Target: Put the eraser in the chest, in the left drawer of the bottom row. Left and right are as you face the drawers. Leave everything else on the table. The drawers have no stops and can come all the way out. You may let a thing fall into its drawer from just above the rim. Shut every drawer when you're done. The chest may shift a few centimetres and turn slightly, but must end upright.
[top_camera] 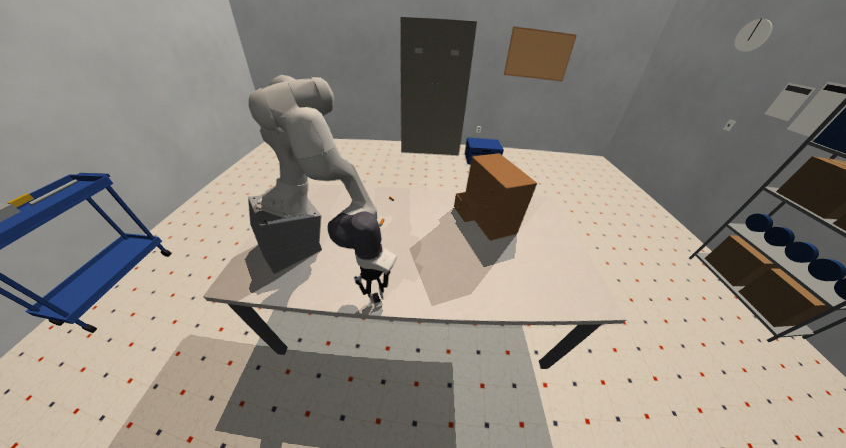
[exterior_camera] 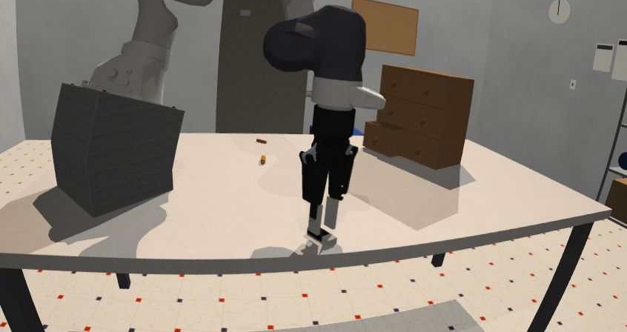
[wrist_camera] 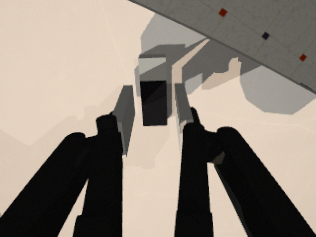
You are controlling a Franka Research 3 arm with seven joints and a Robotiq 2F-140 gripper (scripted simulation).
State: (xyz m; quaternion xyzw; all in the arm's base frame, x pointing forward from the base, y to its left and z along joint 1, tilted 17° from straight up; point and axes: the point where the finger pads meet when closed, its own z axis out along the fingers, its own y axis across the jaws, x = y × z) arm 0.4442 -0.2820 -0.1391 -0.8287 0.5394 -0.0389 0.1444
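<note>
The eraser lies 1 cm to the right of my hand and 5 cm below it.
</note>
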